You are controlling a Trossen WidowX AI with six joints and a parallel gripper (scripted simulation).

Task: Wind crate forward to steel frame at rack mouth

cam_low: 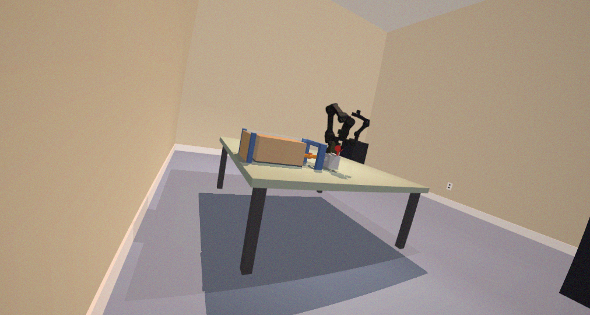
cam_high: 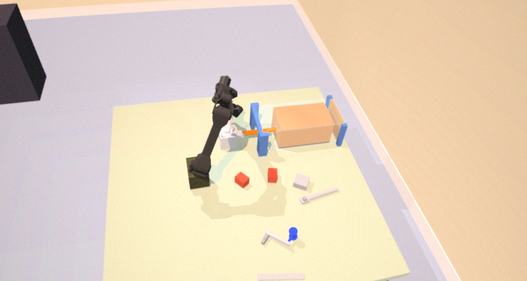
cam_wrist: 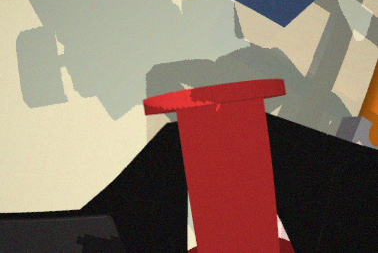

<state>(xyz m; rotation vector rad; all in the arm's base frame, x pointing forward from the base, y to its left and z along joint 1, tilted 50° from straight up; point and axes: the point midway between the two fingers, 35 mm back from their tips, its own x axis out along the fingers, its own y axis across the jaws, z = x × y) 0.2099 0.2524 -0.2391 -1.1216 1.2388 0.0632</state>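
My gripper tip is now 2 cm past the red-knobbed handle, 5 cm to the left of it and 3 cm above it. From my gripper tip the other things lie so: winch 6 cm behind, 11 cm to the right, 10 cm below; then red spool grip 1 cm behind, 1 cm to the right; then blue steel frame 12 cm ahead, 11 cm to the right, 3 cm below.
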